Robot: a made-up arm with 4 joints. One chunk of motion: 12 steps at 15 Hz.
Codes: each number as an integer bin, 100 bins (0 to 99) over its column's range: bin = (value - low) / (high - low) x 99, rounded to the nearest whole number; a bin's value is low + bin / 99 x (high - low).
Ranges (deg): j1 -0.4..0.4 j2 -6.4..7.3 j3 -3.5..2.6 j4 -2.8..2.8
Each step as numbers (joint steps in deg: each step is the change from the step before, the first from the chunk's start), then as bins.
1 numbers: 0.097 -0.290 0.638 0.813
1 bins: 62 44 67 64
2 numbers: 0.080 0.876 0.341 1.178
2 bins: 59 53 62 70
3 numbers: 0.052 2.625 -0.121 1.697
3 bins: 56 65 55 80
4 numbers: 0.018 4.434 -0.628 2.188
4 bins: 52 78 47 88
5 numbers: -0.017 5.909 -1.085 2.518
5 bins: 47 89 39 94
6 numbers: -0.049 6.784 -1.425 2.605
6 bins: 43 95 34 96
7 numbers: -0.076 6.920 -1.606 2.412
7 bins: 40 96 31 92
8 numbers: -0.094 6.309 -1.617 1.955
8 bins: 38 92 31 84
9 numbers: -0.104 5.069 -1.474 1.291
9 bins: 37 83 33 72
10 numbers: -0.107 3.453 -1.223 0.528
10 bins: 36 71 37 59
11 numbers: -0.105 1.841 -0.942 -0.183
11 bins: 37 60 42 46
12 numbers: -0.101 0.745 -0.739 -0.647
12 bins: 37 52 45 38
